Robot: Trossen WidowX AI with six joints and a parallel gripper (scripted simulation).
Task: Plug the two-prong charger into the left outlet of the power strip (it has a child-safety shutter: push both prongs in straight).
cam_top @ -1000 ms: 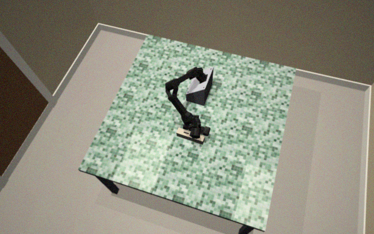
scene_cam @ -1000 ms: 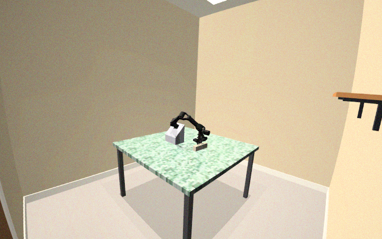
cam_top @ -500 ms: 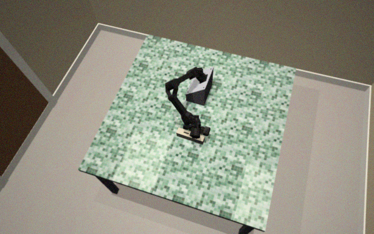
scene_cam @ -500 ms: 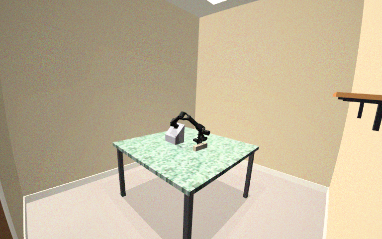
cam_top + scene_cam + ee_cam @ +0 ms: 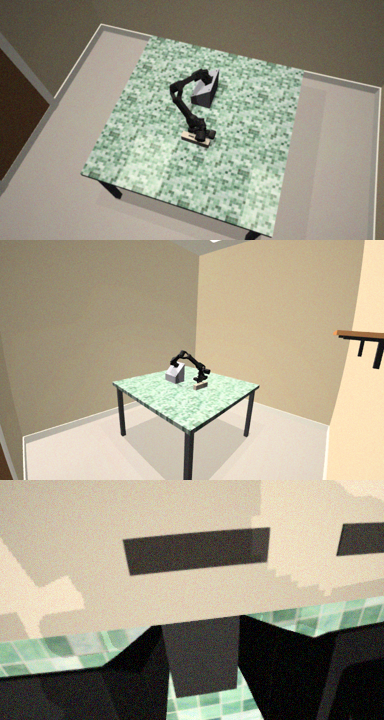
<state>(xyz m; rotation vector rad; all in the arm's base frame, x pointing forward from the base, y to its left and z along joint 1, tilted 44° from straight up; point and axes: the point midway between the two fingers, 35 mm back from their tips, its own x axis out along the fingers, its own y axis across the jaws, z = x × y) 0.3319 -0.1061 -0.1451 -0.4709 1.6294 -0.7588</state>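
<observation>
Right now my gripper tip is 2 cm short of the black charger and 1 cm below it.
</observation>
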